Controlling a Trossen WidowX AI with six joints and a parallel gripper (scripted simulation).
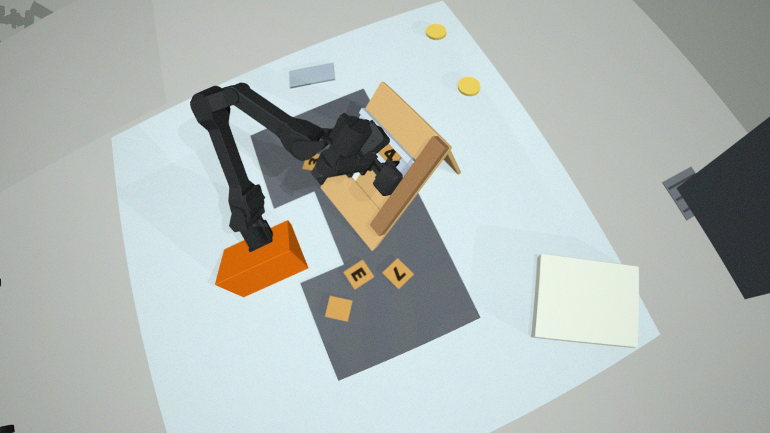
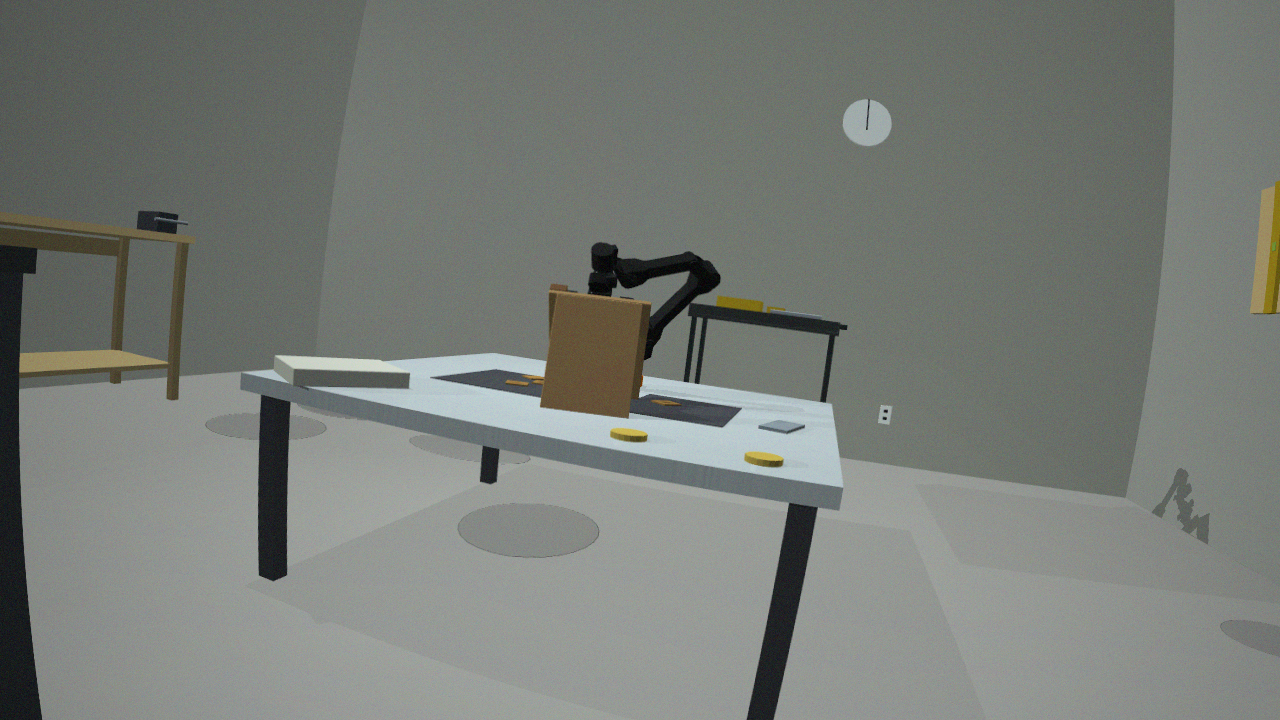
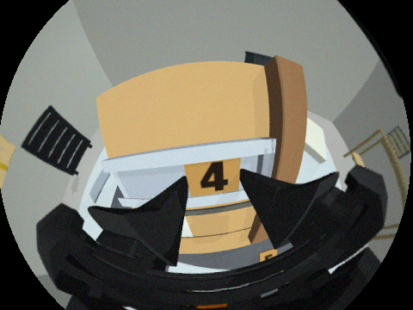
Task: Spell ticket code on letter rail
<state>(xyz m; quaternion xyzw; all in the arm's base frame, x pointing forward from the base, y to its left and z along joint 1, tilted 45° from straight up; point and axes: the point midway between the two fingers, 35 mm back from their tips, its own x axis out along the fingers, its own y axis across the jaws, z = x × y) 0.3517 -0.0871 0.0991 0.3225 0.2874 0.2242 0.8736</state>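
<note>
My gripper tip is now 8 cm past the white ticket, 7 cm to the right of it and 7 cm above it. From my gripper tip the other things lie so: tile marked 4: right at my gripper tip; blank tile: 27 cm behind, 24 cm to the right, 18 cm below; tile marked 3: 17 cm behind, 18 cm to the left, 18 cm below.
</note>
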